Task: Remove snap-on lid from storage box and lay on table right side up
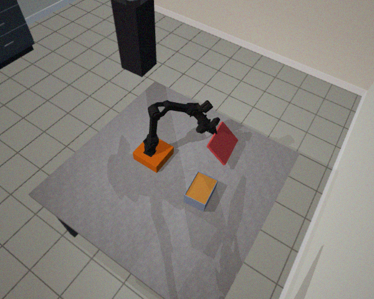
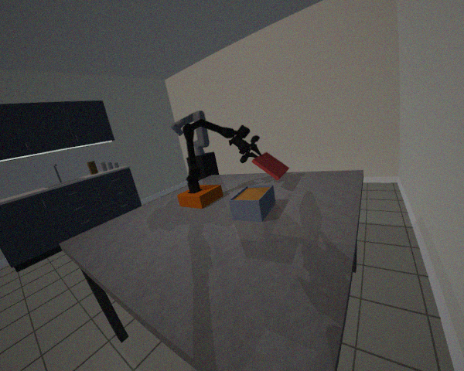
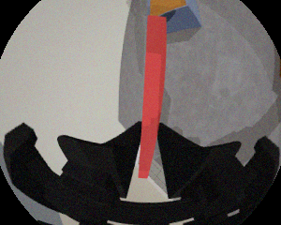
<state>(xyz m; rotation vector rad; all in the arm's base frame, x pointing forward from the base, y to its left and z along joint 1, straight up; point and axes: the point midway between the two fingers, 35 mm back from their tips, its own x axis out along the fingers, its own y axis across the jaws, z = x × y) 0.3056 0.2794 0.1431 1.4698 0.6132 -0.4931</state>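
Now: the red lid 7 cm ahead of my gripper tip and 5 cm below it. The rest, counted from my gripper tip: storage box: 9 cm ahead, 34 cm to the right, 15 cm below.
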